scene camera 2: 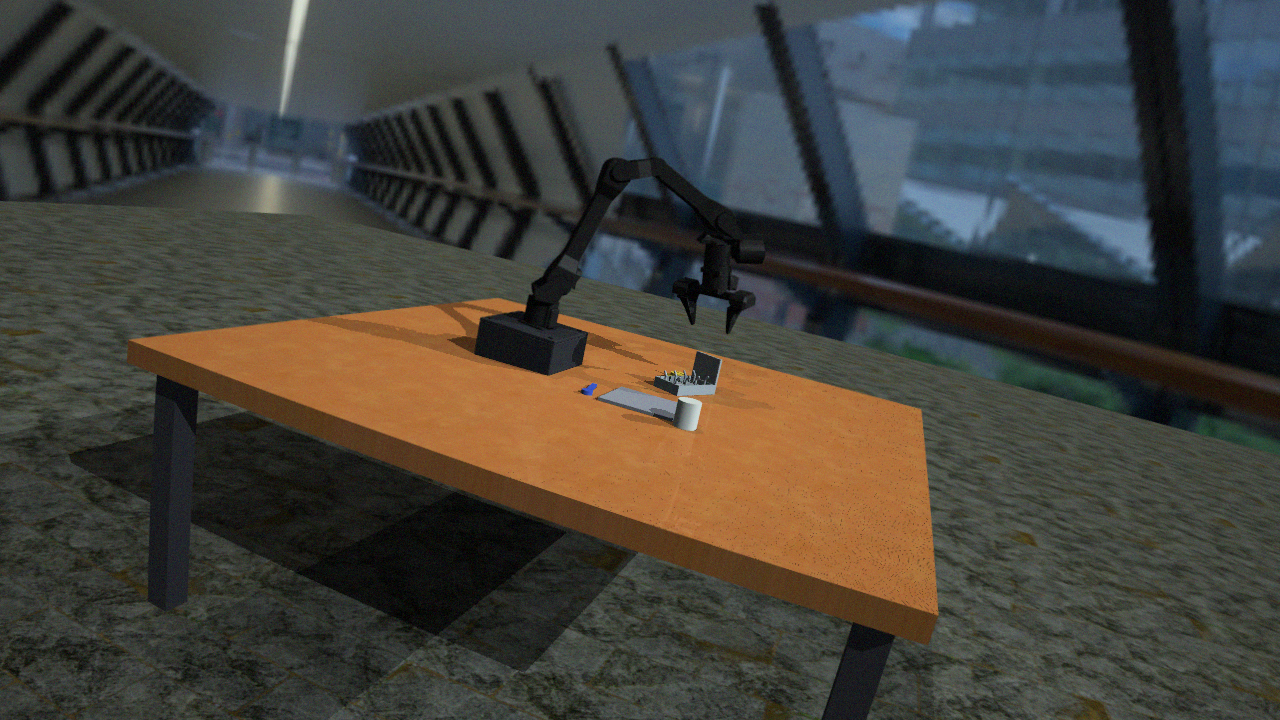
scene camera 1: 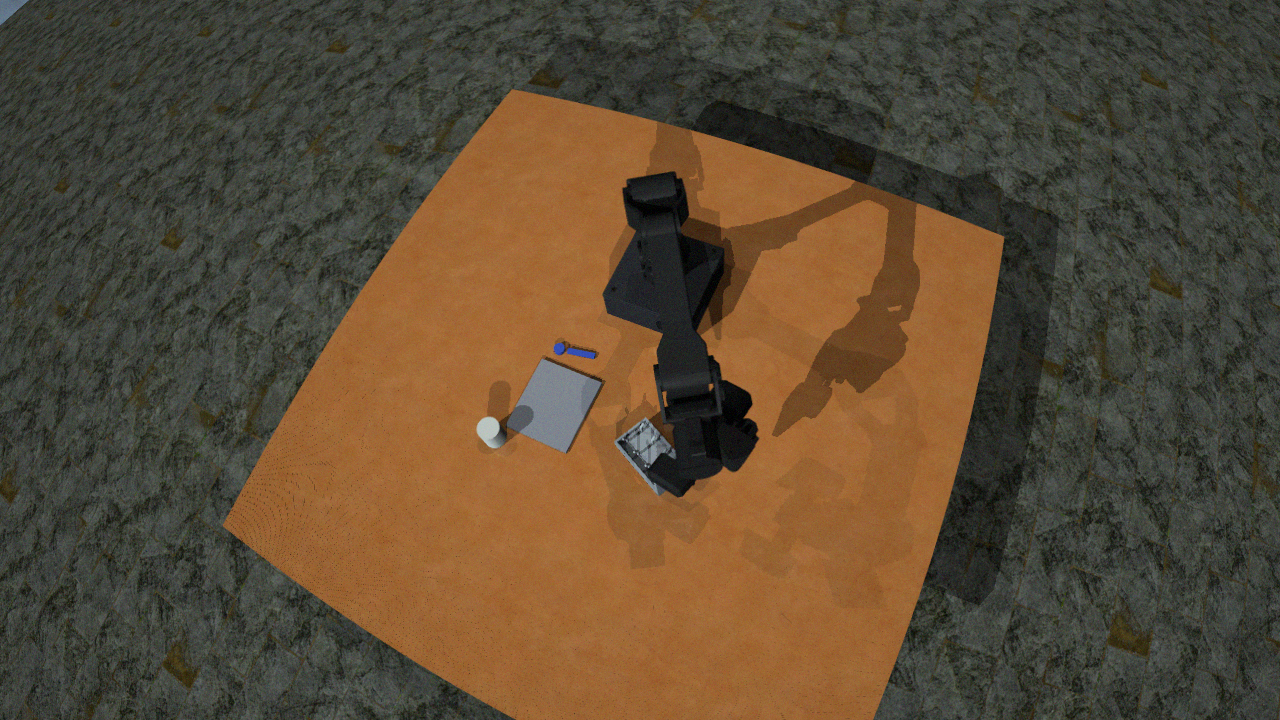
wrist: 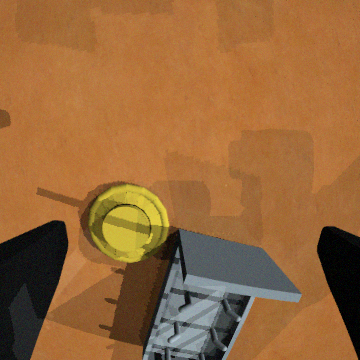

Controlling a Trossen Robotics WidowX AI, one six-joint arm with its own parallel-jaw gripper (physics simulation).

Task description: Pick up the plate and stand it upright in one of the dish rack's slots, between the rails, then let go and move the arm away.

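Note:
The yellow round plate (wrist: 128, 223) lies flat on the table beside the dish rack in the wrist view, near the end with the tall panel and outside the slots. A little yellow of the plate (scene camera 2: 677, 373) shows behind the rails in scene camera 2; in scene camera 1 the arm hides it. The grey dish rack (scene camera 1: 642, 440) (scene camera 2: 699, 390) (wrist: 235, 270) stands on the table with upright rails and one tall end panel. My gripper (scene camera 2: 710, 327) (wrist: 197, 239) is open and empty, pointing down high above the rack and plate, touching neither.
A flat grey slab (scene camera 1: 556, 404) (scene camera 2: 637, 401) lies beside the rack. A white cylinder (scene camera 1: 491, 432) (scene camera 2: 687, 414) stands at its far corner. A small blue object (scene camera 1: 580, 352) (scene camera 2: 588, 389) lies near the slab, on the side toward the arm's base (scene camera 1: 640, 291) (scene camera 2: 529, 342).

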